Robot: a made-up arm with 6 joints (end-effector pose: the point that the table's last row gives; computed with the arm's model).
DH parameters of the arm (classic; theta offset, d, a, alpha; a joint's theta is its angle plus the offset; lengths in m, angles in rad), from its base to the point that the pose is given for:
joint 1: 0 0.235 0 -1.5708
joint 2: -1.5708 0 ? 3.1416
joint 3: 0 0 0 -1.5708
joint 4: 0 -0.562 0 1.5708
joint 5: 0 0.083 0 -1.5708
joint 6: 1.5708 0 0 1.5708
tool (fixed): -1.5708 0 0 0
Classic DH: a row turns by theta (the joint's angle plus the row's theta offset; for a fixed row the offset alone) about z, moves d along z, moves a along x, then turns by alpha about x.
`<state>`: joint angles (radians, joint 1 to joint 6).
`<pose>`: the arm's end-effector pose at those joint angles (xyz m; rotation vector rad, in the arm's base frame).
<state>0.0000 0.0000 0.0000 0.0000 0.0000 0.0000</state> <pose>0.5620 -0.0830 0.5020 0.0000 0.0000 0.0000</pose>
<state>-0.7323 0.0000 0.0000 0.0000 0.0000 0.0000</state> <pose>0.3624 -0.4375 0.5020 0.0000 0.0000 -0.7323</pose>
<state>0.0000 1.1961 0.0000 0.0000 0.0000 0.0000</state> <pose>0.4542 -0.0830 -0.1903 0.0000 1.1961 0.0000</pose>
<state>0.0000 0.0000 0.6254 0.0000 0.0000 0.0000</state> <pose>0.4556 -0.0830 0.8310 0.0000 -0.6254 0.0000</pose>
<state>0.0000 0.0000 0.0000 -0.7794 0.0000 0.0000</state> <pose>0.5620 -0.0590 0.4437 0.7794 0.0000 0.0000</pose>
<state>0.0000 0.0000 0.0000 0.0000 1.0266 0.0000</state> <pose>0.5620 -0.0830 0.5020 0.0000 -1.0266 0.0000</pose>
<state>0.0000 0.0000 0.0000 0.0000 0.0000 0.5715</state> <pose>0.5620 -0.0830 0.5020 -0.5715 0.0000 0.0000</pose>
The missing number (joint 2, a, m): 0.267
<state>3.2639 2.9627 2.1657 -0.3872 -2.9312 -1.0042</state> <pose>-0.4241 0.0253 -0.4516 -2.3621 -0.2897 -0.7202</pose>
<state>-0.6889 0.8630 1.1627 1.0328 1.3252 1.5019</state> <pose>0.5278 -0.4897 0.6426 -2.7167 -1.0539 -0.8752</pose>
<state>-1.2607 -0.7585 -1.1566 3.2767 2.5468 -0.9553</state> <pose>0.1790 -0.2892 0.2006 0.5231 1.1314 1.6338</pose>
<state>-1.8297 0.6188 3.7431 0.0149 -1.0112 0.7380</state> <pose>0.0240 0.4147 0.4610 -2.3100 -1.0993 -1.7293</pose>
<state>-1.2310 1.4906 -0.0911 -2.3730 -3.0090 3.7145</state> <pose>0.1237 -0.1709 -0.3049 -0.7888 -1.2734 -0.7885</pose>
